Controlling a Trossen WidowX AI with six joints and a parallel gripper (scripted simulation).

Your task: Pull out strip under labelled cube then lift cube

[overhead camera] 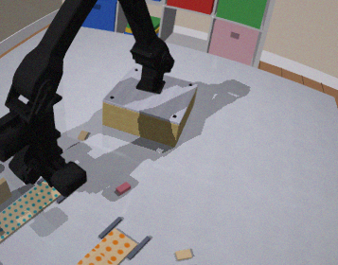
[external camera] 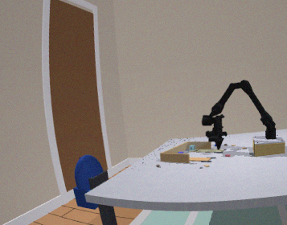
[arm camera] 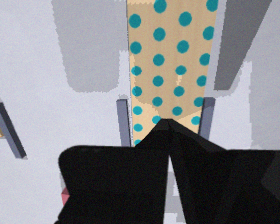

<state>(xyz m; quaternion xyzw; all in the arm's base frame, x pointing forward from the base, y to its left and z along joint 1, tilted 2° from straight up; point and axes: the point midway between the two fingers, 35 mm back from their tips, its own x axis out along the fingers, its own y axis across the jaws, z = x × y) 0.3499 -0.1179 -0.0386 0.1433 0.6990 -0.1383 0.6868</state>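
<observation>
Right now my gripper tip is 90 mm short of the dotted strip, 40 mm to the left of it and 10 mm above it. Round my gripper tip: pink block (150 mm to the left, 60 mm behind, 10 mm below); teal cube (190 mm ahead, 80 mm to the right, 10 mm above).
</observation>
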